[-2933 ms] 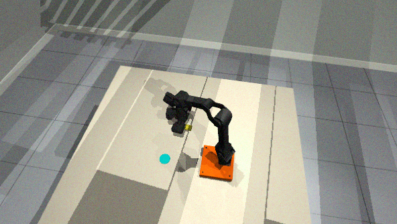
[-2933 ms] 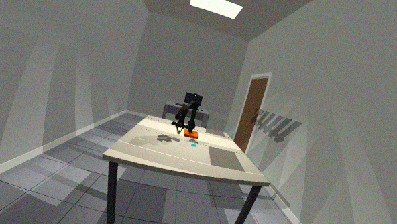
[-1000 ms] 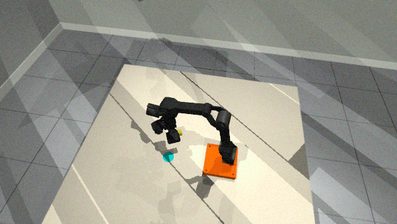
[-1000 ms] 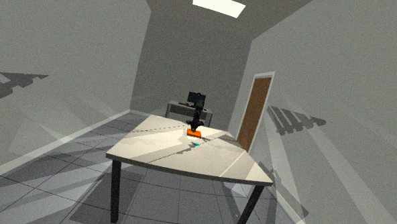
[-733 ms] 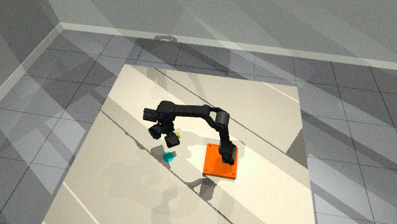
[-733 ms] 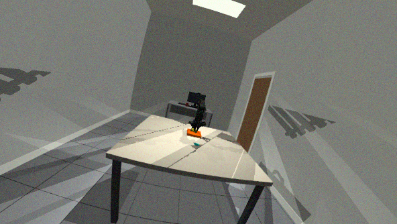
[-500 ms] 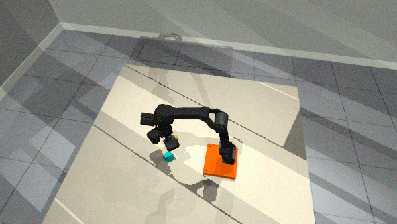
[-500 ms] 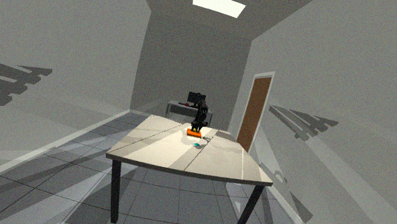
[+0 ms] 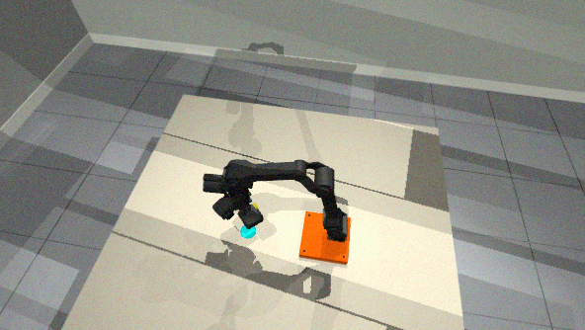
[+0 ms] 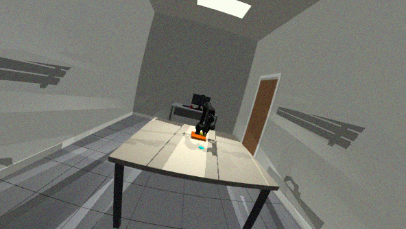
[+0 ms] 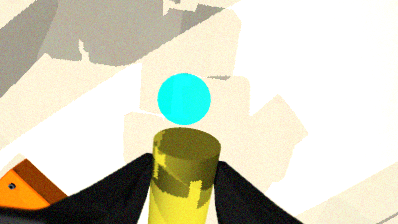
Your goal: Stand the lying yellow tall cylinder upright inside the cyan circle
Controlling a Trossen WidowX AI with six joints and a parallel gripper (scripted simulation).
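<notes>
The cyan circle lies 140 mm below my gripper tip. Round my gripper tip: yellow tall cylinder (10 mm behind, 10 mm to the right).
</notes>
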